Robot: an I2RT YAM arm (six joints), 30 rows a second.
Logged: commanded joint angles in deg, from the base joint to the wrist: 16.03, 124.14, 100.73, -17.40, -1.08, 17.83; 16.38, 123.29, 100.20, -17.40, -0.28, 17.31; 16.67, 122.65, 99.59, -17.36, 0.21, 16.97; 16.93, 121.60, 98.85, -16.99, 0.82, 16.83; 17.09, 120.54, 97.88, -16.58, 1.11, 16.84; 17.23, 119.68, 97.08, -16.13, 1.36, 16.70; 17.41, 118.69, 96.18, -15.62, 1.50, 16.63; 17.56, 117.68, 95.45, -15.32, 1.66, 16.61; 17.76, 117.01, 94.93, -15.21, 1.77, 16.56; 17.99, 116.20, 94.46, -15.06, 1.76, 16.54; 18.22, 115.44, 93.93, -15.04, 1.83, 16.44; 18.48, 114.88, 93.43, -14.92, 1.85, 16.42; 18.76, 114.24, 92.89, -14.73, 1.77, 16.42; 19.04, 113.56, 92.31, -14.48, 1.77, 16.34; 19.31, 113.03, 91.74, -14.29, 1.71, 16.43
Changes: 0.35, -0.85, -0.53, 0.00, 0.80, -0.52; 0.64, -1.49, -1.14, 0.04, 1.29, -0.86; 0.90, -2.54, -1.88, 0.41, 1.90, -1.00; 1.06, -3.60, -2.85, 0.82, 2.19, -0.99; 1.20, -4.46, -3.65, 1.27, 2.44, -1.13; 1.38, -5.45, -4.55, 1.78, 2.58, -1.20; 1.53, -6.46, -5.28, 2.08, 2.74, -1.22; 1.73, -7.13, -5.80, 2.19, 2.85, -1.27; 1.96, -7.94, -6.27, 2.34, 2.84, -1.29; 2.19, -8.70, -6.80, 2.36, 2.91, -1.39; 2.45, -9.26, -7.30, 2.48, 2.93, -1.41; 2.73, -9.90, -7.84, 2.67, 2.85, -1.41; 3.01, -10.58, -8.42, 2.92, 2.85, -1.49; 3.28, -11.11, -8.99, 3.11, 2.79, -1.40
